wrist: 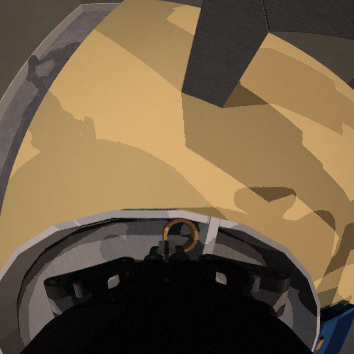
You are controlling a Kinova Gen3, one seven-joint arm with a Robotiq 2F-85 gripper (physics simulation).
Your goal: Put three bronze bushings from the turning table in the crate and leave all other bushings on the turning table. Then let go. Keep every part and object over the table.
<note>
I see my gripper (166, 250) and a grey turning table (67, 246).
</note>
